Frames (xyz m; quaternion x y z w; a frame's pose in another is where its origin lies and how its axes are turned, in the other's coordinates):
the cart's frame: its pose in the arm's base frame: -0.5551 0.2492 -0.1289 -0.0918 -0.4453 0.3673 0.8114
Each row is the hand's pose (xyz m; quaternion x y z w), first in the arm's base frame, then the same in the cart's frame.
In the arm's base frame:
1: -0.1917 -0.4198 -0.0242 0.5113 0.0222 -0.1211 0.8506
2: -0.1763 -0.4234 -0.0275 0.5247 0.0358 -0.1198 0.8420
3: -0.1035 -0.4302 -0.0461 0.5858 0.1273 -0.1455 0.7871
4: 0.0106 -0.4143 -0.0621 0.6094 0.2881 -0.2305 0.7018
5: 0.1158 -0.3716 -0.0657 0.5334 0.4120 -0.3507 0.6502
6: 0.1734 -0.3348 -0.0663 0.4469 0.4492 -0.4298 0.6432
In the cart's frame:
1: -0.2636 -0.7140 -0.1065 0.4472 0.2201 -0.6363 0.5888
2: -0.2631 -0.7229 -0.1200 0.4629 0.2223 -0.6369 0.5751
3: -0.2556 -0.7563 -0.1872 0.5295 0.2520 -0.6563 0.4747
4: -0.2172 -0.7960 -0.2896 0.5621 0.3436 -0.6897 0.3005
5: -0.1556 -0.8180 -0.3824 0.4876 0.4601 -0.7231 0.1663
6: -0.1118 -0.8211 -0.4348 0.3953 0.5262 -0.7428 0.1230

